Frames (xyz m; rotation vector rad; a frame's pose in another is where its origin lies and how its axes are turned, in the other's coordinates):
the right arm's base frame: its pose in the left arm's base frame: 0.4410 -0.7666 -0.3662 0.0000 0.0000 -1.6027
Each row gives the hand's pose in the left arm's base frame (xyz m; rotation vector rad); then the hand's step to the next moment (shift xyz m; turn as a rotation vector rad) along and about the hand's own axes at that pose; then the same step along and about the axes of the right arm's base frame.
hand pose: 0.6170 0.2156 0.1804 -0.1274 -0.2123 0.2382
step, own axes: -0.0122 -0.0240 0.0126 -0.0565 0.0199 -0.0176
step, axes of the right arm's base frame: 0.0252 -0.0083 0.0135 -0.0017 -0.0542 -0.0310
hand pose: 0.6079 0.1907 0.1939 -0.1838 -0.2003 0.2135
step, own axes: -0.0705 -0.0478 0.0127 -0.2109 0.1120 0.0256
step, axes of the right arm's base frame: 0.0619 -0.0592 0.0094 -0.0564 -0.2308 -0.0352
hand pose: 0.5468 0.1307 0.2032 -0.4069 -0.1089 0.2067
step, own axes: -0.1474 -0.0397 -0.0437 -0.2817 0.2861 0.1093
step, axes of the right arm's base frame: 0.0890 -0.1272 -0.0333 -0.2253 -0.3483 -0.0335
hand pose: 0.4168 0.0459 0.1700 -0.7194 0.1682 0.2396
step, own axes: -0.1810 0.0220 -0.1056 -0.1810 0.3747 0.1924
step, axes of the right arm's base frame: 0.0892 -0.1843 -0.0498 -0.3636 -0.2745 -0.0513
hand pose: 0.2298 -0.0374 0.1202 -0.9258 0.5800 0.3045
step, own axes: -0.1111 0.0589 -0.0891 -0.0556 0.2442 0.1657
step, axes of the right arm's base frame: 0.0441 -0.1469 -0.0148 -0.2721 -0.1160 -0.0515
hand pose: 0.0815 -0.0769 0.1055 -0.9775 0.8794 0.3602
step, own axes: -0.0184 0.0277 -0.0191 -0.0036 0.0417 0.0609
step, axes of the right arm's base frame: 0.0003 -0.0378 -0.0063 -0.0737 -0.0014 -0.0049
